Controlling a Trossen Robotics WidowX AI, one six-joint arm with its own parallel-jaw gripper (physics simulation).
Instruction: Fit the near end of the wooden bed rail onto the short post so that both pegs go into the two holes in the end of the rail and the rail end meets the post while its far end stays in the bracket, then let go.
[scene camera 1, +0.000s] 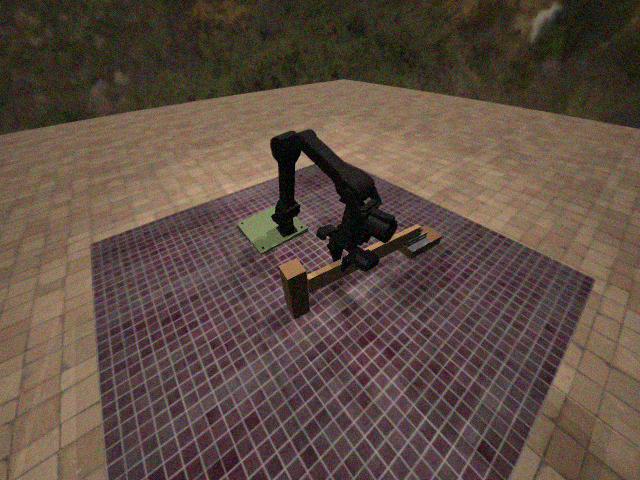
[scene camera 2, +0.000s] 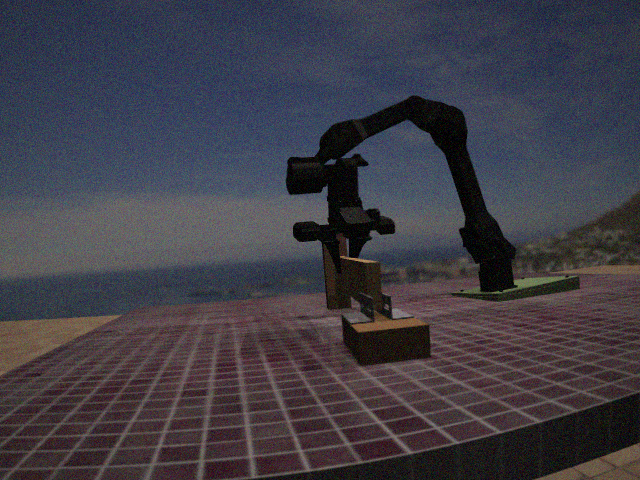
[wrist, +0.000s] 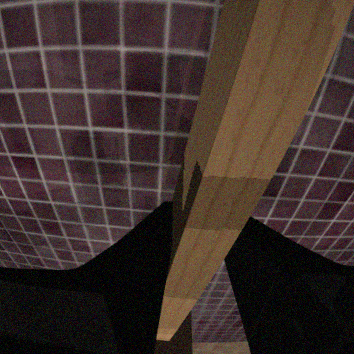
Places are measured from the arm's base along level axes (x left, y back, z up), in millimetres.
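Where they show: gripper, between the fingertips: (scene camera 1: 339, 269) (wrist: 194, 209); arm's base, origin of its link: (scene camera 1: 287, 229) (scene camera 2: 498, 289).
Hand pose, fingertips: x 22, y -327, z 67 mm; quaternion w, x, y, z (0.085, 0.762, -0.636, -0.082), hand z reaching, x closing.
Note:
Each offset is from my fingertips to the top centre of the thing. "pt": to the spot under its first point. Level surfaces: height alone.
The wooden bed rail {dz +31, dx +112, dy -1 mm} (scene camera 1: 325, 274) (scene camera 2: 361, 276) (wrist: 240, 150) runs between the short post and the bracket. My gripper (scene camera 1: 342, 262) (scene camera 2: 347, 259) (wrist: 194, 209) is shut on the rail, with one finger on each side. In scene camera 1, the rail's near end appears against the side of the upright short post {pt dz +48, dx -155, dy -29 mm} (scene camera 1: 295, 289) (scene camera 2: 333, 279), and no gap shows there. The pegs and holes are hidden. The rail's far end is at the bracket (scene camera 1: 423, 241) (scene camera 2: 392, 341), a wooden block with metal plates. In scene camera 2, its lower edge appears between the upright plates.
The arm's base stands on a green plate (scene camera 1: 263, 235) (scene camera 2: 547, 284), on the inner side of the rail. A tiled purple mat {dz -83 mm} (scene camera 1: 232, 372) (scene camera 2: 206, 403) lies under the post and bracket. The arm reaches over the rail from the base.

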